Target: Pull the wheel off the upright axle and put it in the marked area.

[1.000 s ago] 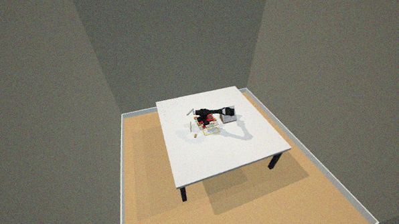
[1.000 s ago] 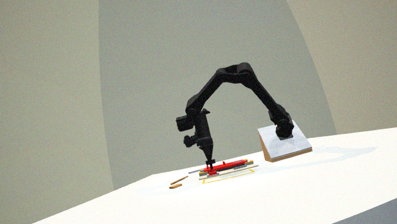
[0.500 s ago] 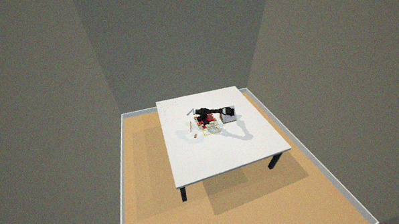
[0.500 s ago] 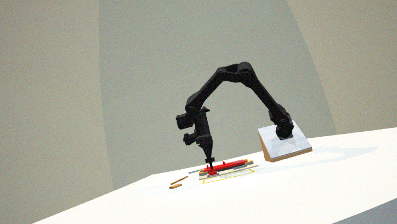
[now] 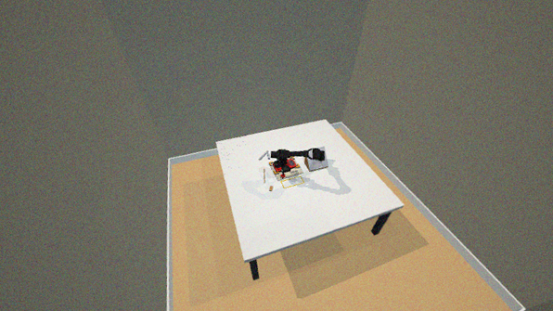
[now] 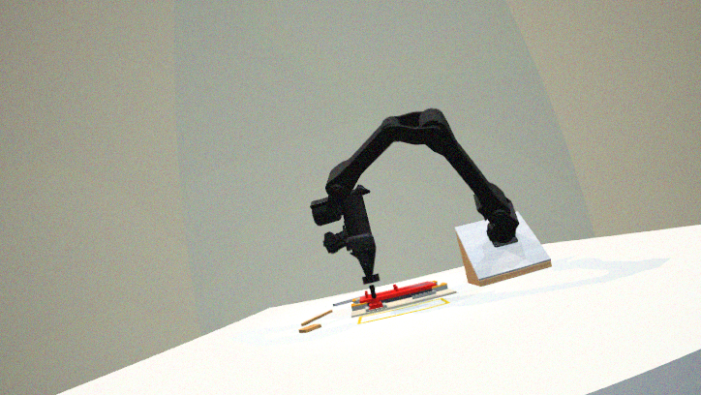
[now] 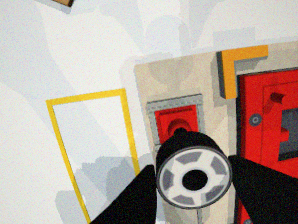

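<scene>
Now: gripper tip 4 cm above the upright black axle. Round my gripper tip: wheel right at my gripper tip.
</scene>
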